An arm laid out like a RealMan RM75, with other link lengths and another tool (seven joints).
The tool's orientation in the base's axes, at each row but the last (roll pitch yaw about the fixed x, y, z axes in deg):
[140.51 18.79 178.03]
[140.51 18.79 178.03]
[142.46 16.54 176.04]
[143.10 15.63 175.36]
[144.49 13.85 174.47]
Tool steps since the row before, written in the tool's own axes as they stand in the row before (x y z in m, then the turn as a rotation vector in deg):
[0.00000 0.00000 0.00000 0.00 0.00 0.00]
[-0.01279 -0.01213 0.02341 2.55 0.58 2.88]
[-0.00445 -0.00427 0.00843 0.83 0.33 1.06]
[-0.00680 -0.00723 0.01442 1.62 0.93 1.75]
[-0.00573 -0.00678 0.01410 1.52 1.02 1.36]
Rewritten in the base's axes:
[0.00000 0.00000 0.00000 0.00 0.00 0.00]
[0.02059 0.00482 -0.02029 -1.74 2.34 -2.58]
[0.00701 0.00127 -0.00764 -0.55 0.95 -0.85]
[0.01102 0.00199 -0.01345 -1.18 1.90 -1.25]
[0.00947 0.00177 -0.01360 -1.19 1.74 -0.86]

